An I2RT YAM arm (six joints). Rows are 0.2 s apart.
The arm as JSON. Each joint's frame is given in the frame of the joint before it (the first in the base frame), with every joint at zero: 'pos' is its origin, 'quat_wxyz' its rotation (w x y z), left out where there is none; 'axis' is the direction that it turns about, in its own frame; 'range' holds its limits. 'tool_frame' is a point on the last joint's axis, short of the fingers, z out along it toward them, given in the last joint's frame.
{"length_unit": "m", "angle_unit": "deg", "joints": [
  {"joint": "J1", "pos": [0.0, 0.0, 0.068], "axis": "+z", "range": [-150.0, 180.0]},
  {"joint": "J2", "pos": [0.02, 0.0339, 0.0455], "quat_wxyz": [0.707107, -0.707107, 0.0, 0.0], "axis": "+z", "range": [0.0, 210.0]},
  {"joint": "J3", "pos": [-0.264, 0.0, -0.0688], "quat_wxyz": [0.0, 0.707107, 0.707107, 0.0], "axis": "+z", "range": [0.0, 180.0]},
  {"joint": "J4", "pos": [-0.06, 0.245, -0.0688], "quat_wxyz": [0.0, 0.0, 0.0, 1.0], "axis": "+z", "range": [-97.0, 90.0]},
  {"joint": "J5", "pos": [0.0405, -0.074, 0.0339], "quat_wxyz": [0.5, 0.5, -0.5, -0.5], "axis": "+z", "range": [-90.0, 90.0]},
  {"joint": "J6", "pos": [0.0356, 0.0, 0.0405], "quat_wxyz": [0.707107, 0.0, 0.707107, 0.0], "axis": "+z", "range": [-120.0, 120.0]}
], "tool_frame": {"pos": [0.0, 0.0, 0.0], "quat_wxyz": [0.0, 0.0, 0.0, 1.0]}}
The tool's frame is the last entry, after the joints.
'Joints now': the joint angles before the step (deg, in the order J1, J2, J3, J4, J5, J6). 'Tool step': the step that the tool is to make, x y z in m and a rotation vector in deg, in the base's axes. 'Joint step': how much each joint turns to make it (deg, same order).
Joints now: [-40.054 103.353 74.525 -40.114 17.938 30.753]
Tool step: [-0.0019 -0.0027 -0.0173 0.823 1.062 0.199]
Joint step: [-0.537 1.529 -1.987 2.402 -0.202 -0.746]
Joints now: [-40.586 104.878 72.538 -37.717 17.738 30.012]
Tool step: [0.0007 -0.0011 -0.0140 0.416 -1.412 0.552]
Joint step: [-0.192 1.002 -2.172 4.055 -1.418 -0.279]
